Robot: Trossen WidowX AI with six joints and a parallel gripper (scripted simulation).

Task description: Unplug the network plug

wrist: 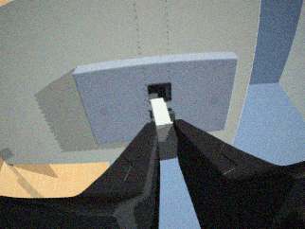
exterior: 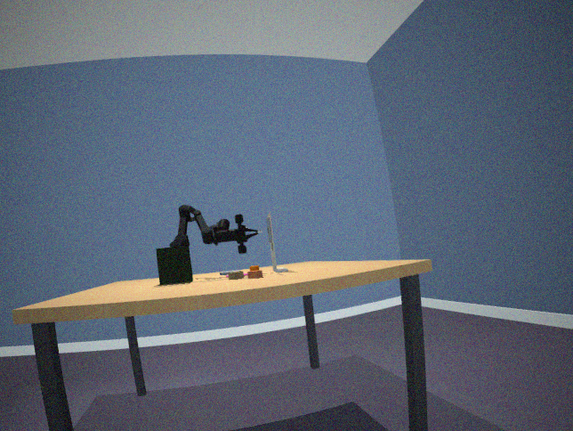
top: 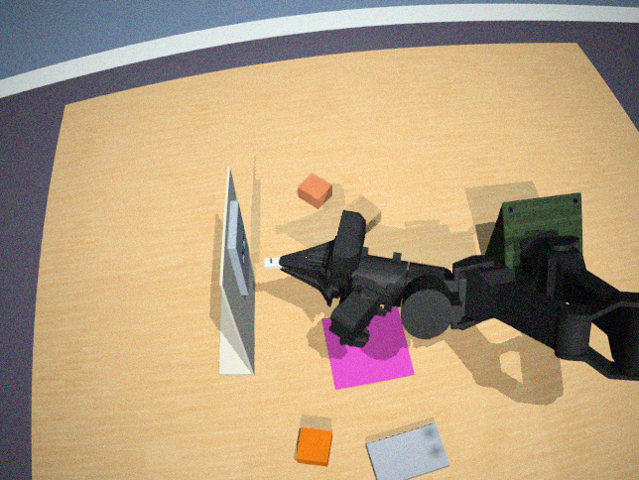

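Now: gripper tip 110 mm past the magenta marked square, 60 mm to the right of it and 200 mm above it. The rest, counted from my gripper tip: grey panel 60 mm ahead, 30 mm to the right, 70 mm below; then network plug right at my gripper tip; then orange block 10 mm ahead, 200 mm to the left, 180 mm below.
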